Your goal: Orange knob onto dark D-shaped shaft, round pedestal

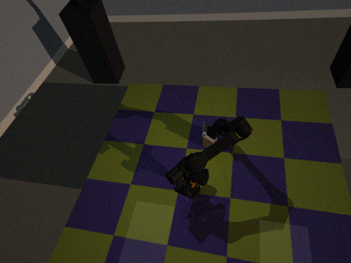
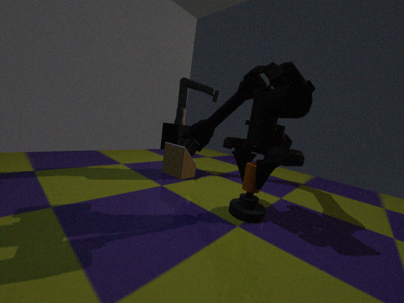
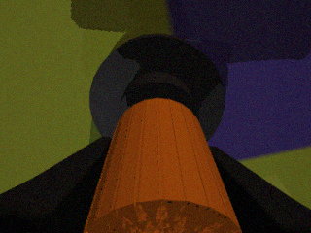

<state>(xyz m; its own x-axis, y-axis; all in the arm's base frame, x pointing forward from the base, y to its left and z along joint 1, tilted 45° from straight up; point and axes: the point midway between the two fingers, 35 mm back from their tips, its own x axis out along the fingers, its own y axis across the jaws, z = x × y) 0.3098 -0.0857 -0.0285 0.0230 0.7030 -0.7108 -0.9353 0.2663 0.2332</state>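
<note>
The orange knob is 2 cm above my gripper tip. Round my gripper tip: dark pedestal (4 cm below).
</note>
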